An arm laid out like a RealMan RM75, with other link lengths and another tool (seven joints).
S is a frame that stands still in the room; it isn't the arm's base.
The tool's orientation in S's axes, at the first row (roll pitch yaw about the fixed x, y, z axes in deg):
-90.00, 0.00, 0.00
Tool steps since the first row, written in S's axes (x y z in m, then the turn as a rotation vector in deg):
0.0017, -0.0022, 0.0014, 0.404, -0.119, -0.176
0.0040, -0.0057, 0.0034, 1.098, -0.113, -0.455
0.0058, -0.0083, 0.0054, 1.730, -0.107, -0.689
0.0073, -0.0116, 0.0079, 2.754, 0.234, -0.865
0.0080, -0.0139, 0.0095, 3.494, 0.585, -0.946
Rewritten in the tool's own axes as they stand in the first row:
0.0017, -0.0014, -0.0022, 0.404, 0.176, -0.119
0.0040, -0.0034, -0.0057, 1.098, 0.455, -0.113
0.0058, -0.0054, -0.0083, 1.730, 0.689, -0.107
0.0073, -0.0079, -0.0116, 2.754, 0.865, 0.234
0.0080, -0.0095, -0.0139, 3.494, 0.946, 0.585

